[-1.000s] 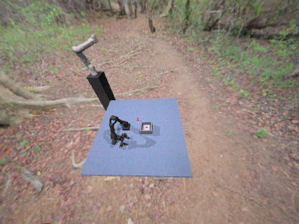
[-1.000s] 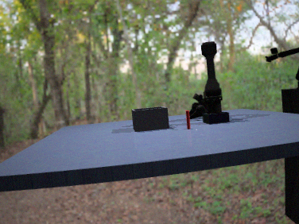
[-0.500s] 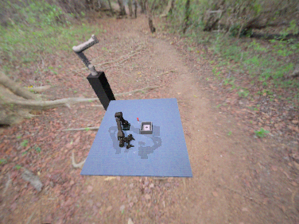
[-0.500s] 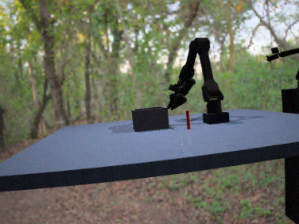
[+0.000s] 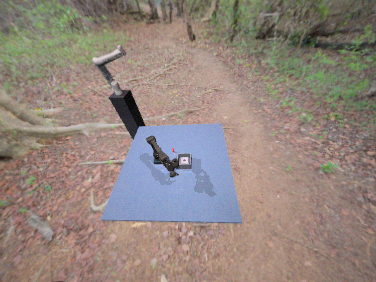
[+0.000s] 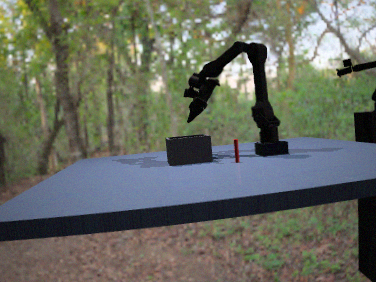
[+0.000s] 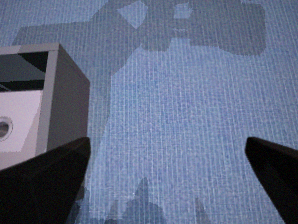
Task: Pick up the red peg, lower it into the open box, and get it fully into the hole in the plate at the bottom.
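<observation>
Now: gripper tip 340 mm to the right of the red peg, 150 mm past it and 110 mm above it. Round my gripper tip: box (190 mm to the left, 130 mm below, 20 mm ahead).
</observation>
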